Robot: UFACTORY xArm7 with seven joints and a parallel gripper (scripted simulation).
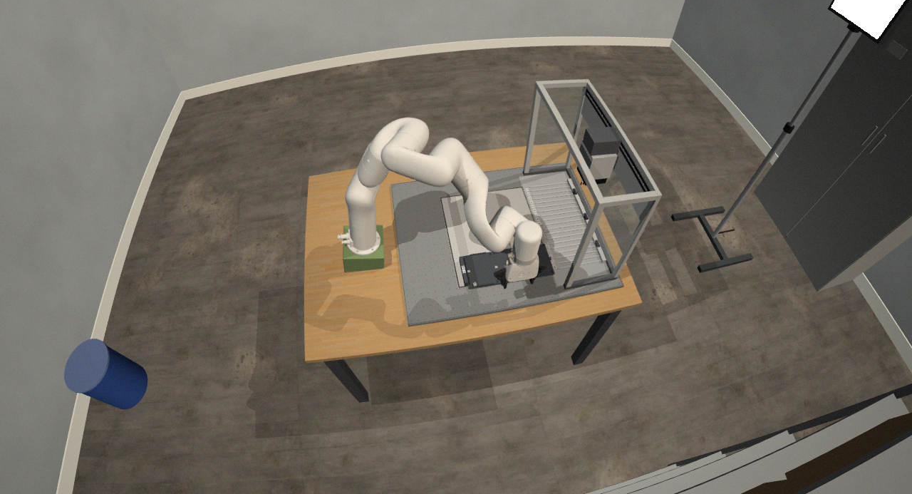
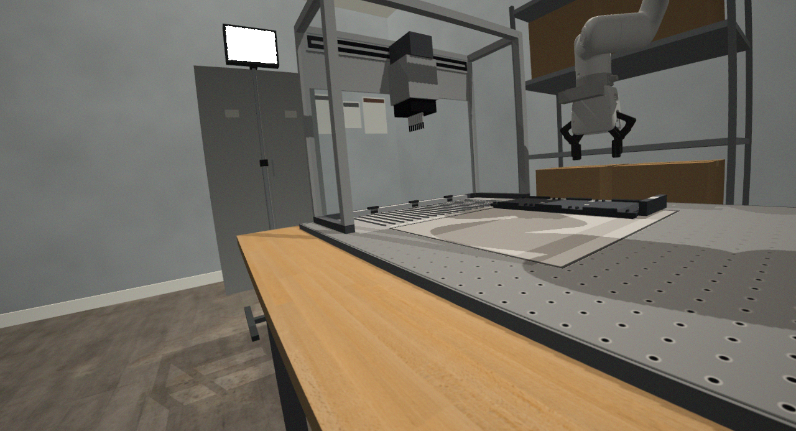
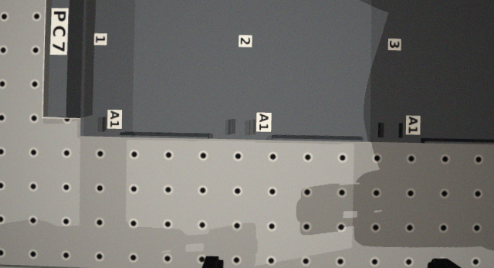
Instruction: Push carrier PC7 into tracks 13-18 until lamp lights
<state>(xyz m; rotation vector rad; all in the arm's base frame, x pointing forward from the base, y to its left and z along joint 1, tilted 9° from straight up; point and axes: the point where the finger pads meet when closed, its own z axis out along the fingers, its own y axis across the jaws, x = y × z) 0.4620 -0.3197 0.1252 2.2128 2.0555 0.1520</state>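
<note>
The carrier PC7 is 20 mm ahead of my hand, 130 mm to the left of it and 100 mm below it. Also, from my hand: dark pipetting head 360 mm ahead, 260 mm to the left, 230 mm above.
</note>
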